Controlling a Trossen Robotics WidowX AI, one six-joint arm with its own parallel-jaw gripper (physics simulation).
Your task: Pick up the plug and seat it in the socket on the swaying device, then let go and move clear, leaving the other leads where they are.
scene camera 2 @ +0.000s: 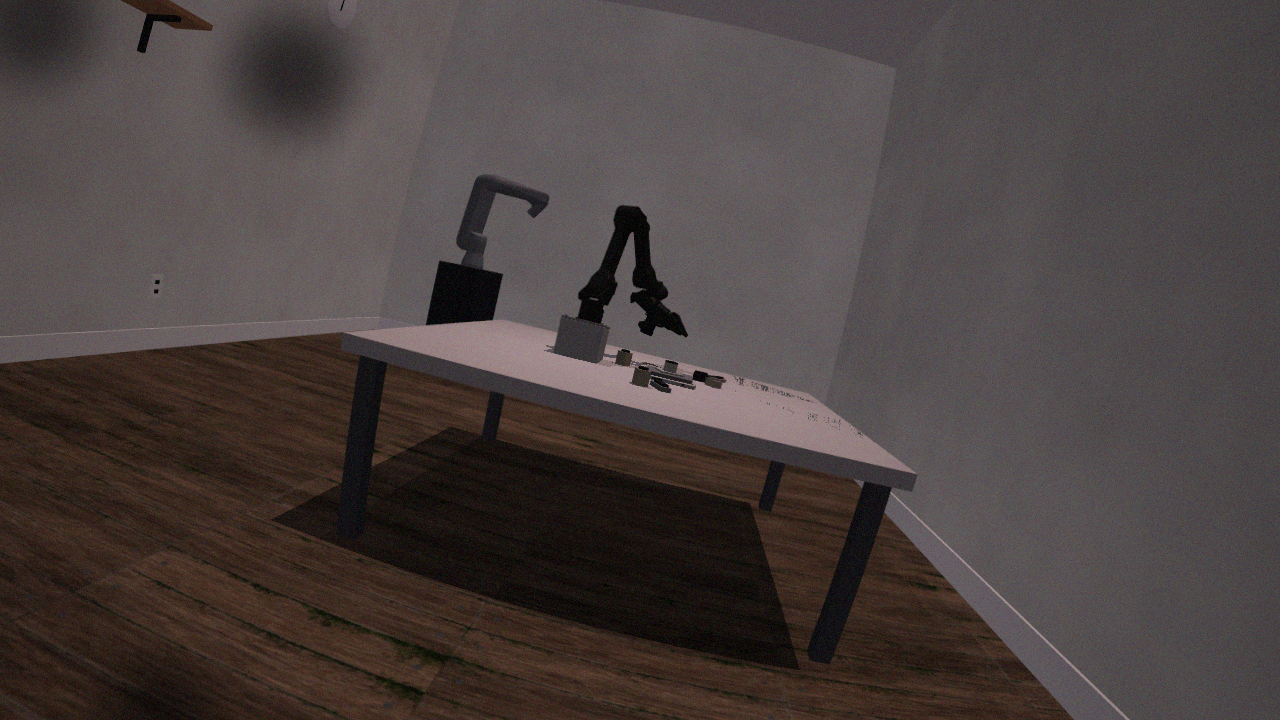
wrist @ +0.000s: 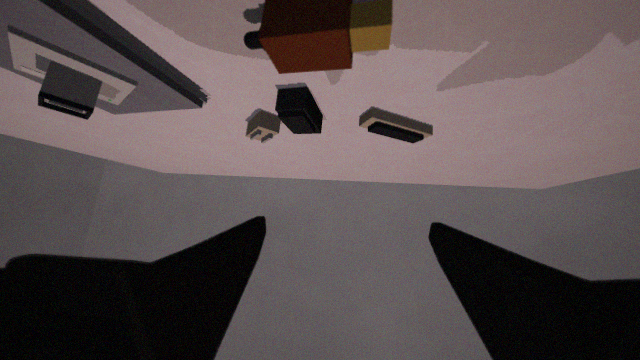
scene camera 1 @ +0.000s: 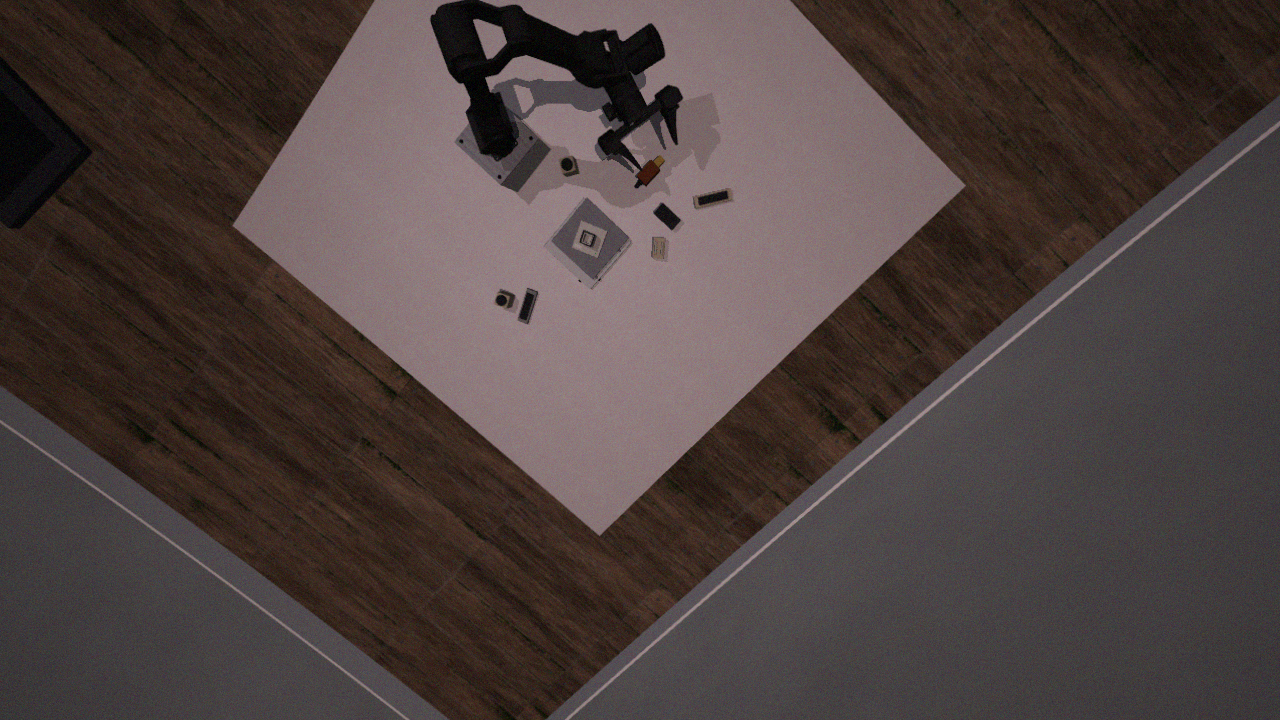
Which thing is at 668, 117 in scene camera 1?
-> My gripper.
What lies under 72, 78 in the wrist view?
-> A grey device.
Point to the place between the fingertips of my gripper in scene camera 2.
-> At 684, 335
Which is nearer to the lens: the pale block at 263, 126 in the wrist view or the black block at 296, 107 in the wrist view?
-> The black block.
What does my gripper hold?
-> Nothing.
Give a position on a grey device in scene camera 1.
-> At 587, 243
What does the pale block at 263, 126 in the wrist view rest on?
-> The table.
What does the black block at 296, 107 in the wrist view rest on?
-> The table.
